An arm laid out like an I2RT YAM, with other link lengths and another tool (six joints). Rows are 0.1 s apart.
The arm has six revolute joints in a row. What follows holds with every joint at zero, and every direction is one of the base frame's. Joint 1 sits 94.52 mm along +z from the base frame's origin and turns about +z. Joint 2 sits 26.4 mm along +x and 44.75 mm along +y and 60.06 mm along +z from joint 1 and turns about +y. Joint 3 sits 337.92 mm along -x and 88.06 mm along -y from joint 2 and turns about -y. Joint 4 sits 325.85 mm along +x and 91.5 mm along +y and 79.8 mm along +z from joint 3 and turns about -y. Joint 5 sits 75.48 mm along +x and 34.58 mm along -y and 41.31 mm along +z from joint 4 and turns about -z. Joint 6 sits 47.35 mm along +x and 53.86 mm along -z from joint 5 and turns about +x. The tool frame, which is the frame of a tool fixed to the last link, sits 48 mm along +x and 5 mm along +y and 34 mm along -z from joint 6; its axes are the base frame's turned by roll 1.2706, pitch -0.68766 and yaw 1.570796 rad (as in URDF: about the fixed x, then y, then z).
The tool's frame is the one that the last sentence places.
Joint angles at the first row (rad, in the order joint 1, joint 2, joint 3, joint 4, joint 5, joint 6):
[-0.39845, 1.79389, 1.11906, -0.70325, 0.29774, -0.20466]
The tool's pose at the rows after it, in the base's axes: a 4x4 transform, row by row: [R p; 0 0 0 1], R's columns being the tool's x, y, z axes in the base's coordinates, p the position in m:
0.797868 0.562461 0.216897 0.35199; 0.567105 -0.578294 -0.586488 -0.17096; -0.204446 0.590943 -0.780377 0.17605; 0 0 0 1
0.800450 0.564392 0.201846 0.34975; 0.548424 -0.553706 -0.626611 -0.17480; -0.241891 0.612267 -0.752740 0.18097; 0 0 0 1
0.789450 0.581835 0.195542 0.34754; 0.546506 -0.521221 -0.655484 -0.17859; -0.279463 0.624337 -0.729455 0.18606; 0 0 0 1
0.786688 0.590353 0.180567 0.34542; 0.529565 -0.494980 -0.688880 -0.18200; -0.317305 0.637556 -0.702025 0.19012; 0 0 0 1
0.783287 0.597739 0.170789 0.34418; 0.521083 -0.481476 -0.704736 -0.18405; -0.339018 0.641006 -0.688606 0.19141; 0 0 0 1
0.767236 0.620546 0.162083 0.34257; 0.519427 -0.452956 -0.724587 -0.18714; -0.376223 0.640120 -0.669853 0.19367; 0 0 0 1
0.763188 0.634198 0.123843 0.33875; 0.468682 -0.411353 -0.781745 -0.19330; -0.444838 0.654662 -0.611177 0.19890; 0 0 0 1
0.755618 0.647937 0.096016 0.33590; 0.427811 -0.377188 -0.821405 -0.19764; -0.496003 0.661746 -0.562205 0.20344; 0 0 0 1
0.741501 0.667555 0.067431 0.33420; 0.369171 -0.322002 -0.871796 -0.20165; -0.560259 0.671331 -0.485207 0.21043; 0 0 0 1
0.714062 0.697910 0.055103 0.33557; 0.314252 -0.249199 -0.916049 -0.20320; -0.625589 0.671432 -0.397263 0.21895; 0 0 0 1
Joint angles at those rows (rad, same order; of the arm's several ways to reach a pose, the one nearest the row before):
[-0.39844, 1.78435, 1.11905, -0.70325, 0.35001, -0.20541]
[-0.39807, 1.77598, 1.11907, -0.70324, 0.40150, -0.20619]
[-0.39806, 1.76757, 1.11907, -0.70288, 0.44385, -0.22907]
[-0.39731, 1.76261, 1.11907, -0.70287, 0.49229, -0.23557]
[-0.39769, 1.76262, 1.11907, -0.70325, 0.51747, -0.24091]
[-0.39731, 1.76261, 1.11907, -0.70249, 0.55371, -0.26532]
[-0.39730, 1.76261, 1.11906, -0.70211, 0.64756, -0.26531]
[-0.39693, 1.76262, 1.11906, -0.70171, 0.72003, -0.26838]
[-0.39045, 1.76259, 1.11905, -0.69333, 0.82227, -0.27563]
[-0.37518, 1.76262, 1.11906, -0.67236, 0.93061, -0.30460]

